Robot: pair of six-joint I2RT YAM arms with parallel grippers.
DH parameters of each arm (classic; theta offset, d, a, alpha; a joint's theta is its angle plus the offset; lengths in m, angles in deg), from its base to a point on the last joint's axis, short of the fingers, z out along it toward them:
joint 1: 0 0.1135 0.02 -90
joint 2: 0 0 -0.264 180
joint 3: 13.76 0 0.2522 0
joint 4: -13.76 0 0.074 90
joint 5: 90 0 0 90
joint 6: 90 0.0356 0 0
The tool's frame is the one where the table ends.
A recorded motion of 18 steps. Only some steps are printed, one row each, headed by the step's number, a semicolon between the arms.
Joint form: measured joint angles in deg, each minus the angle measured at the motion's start. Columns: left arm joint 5, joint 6, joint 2, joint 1, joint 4, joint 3; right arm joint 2, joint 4, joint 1, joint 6, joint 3, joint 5.
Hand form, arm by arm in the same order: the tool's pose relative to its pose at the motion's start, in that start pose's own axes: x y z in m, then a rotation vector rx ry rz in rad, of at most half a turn. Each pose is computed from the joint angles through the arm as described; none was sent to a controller.
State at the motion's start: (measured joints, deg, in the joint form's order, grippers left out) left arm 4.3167 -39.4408 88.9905 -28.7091 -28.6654 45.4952; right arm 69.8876 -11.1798 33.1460 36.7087 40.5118 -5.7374
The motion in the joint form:
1: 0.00 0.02 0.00 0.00 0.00 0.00; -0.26 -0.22 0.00 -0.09 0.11 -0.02
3: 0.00 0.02 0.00 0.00 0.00 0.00; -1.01 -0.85 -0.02 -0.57 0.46 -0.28
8: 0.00 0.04 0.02 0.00 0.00 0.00; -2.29 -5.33 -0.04 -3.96 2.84 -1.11
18: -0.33 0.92 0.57 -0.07 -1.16 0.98; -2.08 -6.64 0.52 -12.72 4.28 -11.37
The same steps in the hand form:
1: 0.0000 0.0000 0.0000 0.0000 0.0000 0.0003; -0.0005 0.0005 -0.0013 -0.0018 -0.0019 -0.0018
3: 0.0000 0.0000 0.0000 0.0000 0.0000 0.0003; -0.0020 0.0022 -0.0050 -0.0101 -0.0059 -0.0108
8: 0.0000 0.0000 0.0001 -0.0002 0.0003 0.0007; -0.0071 0.0078 -0.0154 -0.0135 0.0135 -0.0683
18: -0.0018 -0.0016 -0.0004 -0.0125 0.0068 0.0163; -0.0059 0.0182 -0.0182 -0.1745 0.1091 -0.2261

